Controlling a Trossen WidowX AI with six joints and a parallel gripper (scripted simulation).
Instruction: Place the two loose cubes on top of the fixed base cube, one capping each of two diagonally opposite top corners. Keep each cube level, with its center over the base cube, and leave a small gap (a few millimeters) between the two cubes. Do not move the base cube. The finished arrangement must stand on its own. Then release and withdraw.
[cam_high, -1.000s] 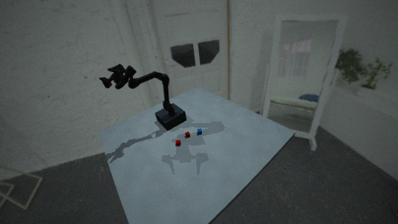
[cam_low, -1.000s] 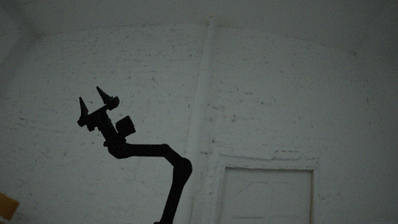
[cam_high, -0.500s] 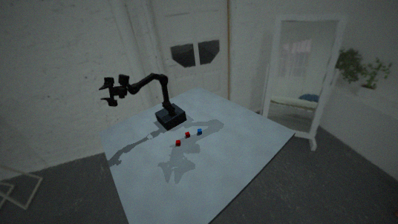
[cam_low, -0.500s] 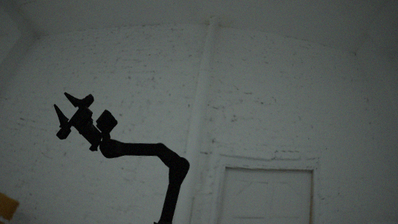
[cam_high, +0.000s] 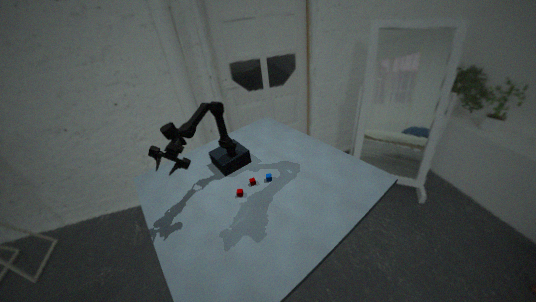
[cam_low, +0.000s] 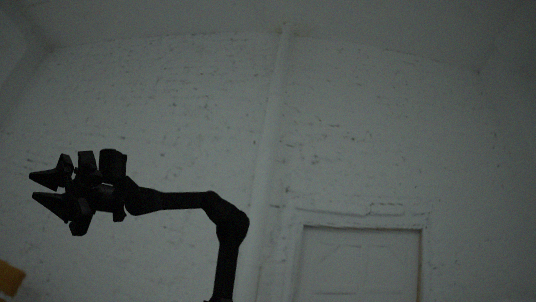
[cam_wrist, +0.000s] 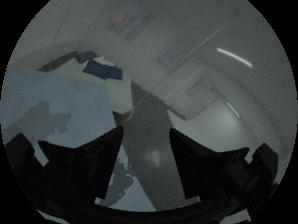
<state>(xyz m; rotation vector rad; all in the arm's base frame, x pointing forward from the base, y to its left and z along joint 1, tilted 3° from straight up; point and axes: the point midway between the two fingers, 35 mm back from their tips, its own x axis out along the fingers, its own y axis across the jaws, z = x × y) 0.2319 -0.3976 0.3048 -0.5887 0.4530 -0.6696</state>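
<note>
My gripper tip is now 53 cm to the right of the blue cube, 35 cm above it and 3 cm short of it.
</note>
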